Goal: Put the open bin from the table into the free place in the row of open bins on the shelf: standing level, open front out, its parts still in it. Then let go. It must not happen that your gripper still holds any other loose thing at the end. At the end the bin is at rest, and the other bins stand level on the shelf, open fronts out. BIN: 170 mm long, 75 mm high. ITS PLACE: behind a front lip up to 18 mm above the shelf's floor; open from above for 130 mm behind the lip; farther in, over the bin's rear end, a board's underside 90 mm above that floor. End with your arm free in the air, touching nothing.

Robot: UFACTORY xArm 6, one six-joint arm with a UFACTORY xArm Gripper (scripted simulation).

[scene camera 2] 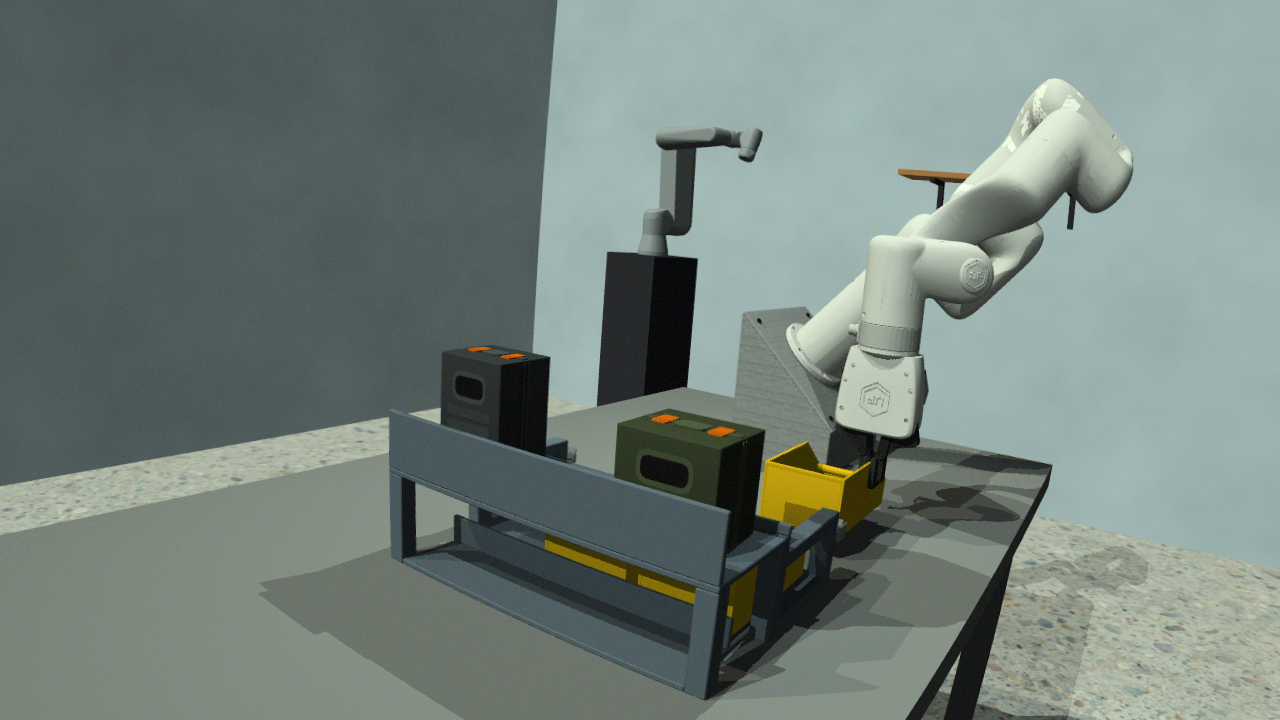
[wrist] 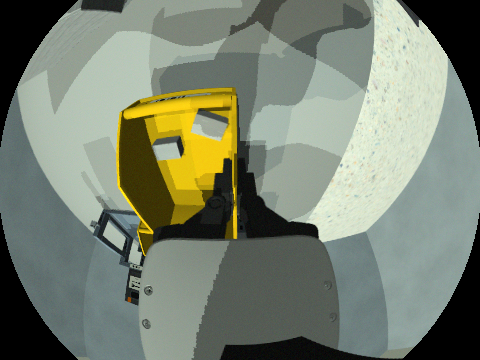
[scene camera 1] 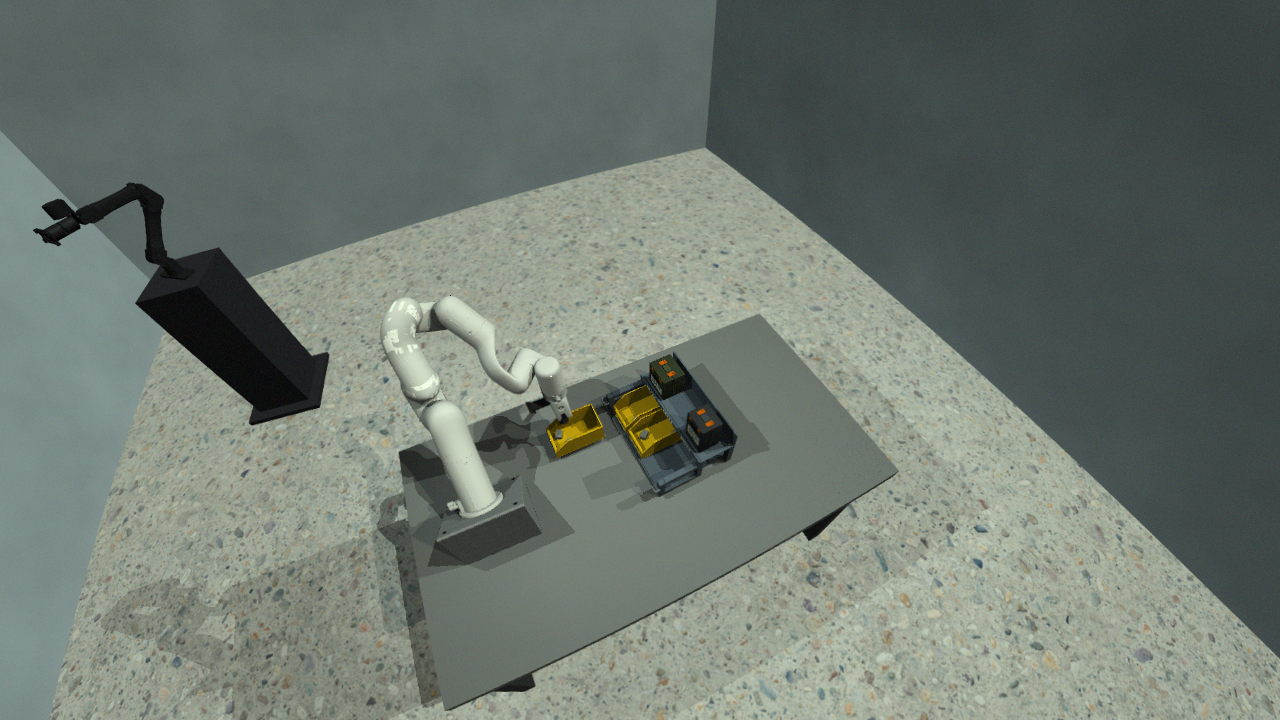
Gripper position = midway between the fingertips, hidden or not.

In view: my gripper (scene camera 2: 869, 485), a yellow open bin (scene camera 2: 790, 493), a black box (scene camera 2: 502, 396), a green box (scene camera 2: 715, 462), a yellow open bin (scene camera 2: 741, 597) and a yellow open bin (scene camera 2: 626, 571).
The black box is seen too in scene camera 1 (scene camera 1: 703, 427). The green box shows as well in scene camera 1 (scene camera 1: 667, 377). My gripper shows as well in the wrist view (wrist: 234, 170) and in scene camera 1 (scene camera 1: 563, 421). The wrist view misses the green box, which is hidden by my gripper.
